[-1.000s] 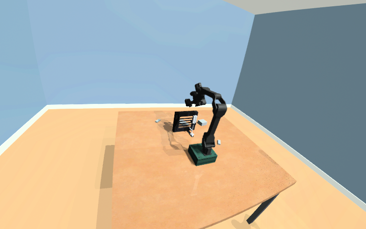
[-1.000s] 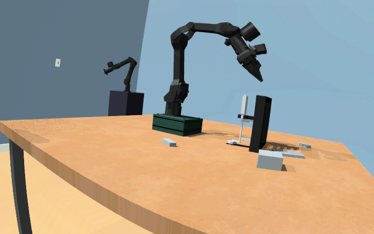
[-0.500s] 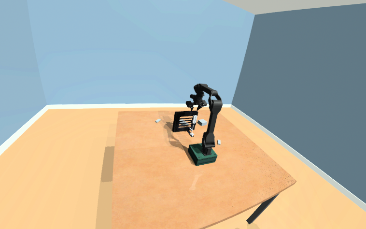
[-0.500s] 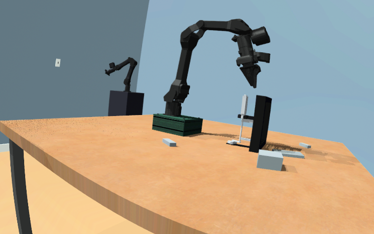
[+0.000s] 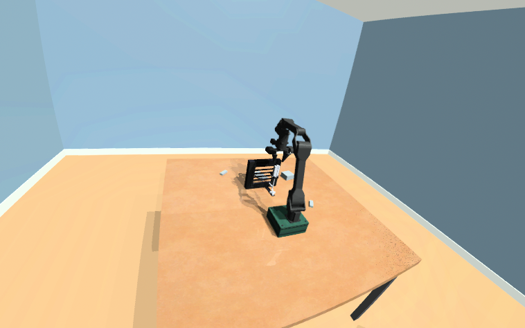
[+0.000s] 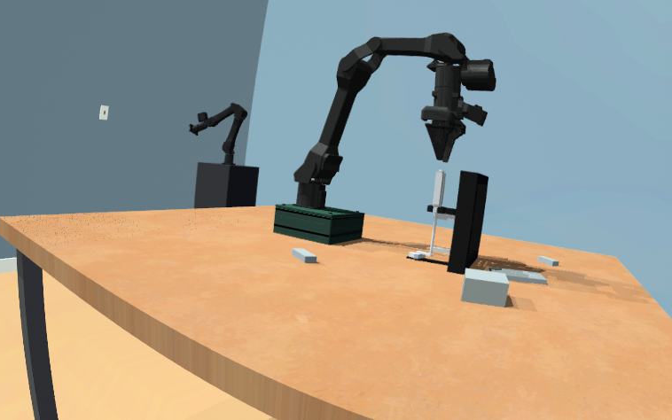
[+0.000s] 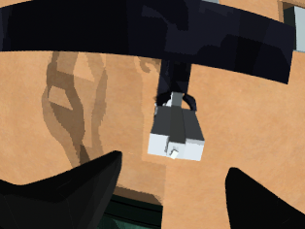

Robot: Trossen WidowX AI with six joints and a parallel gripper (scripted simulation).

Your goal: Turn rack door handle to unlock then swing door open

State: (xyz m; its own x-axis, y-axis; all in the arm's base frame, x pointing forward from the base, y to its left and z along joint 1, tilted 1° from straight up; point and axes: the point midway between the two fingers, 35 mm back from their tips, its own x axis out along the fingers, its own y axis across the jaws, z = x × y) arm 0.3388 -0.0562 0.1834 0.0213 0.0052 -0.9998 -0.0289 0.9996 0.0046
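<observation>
Right now the grey upright handle is 1 cm behind my gripper tip and 10 cm below it. Round my gripper tip: flat grey plate: 20 cm ahead, 21 cm below.
</observation>
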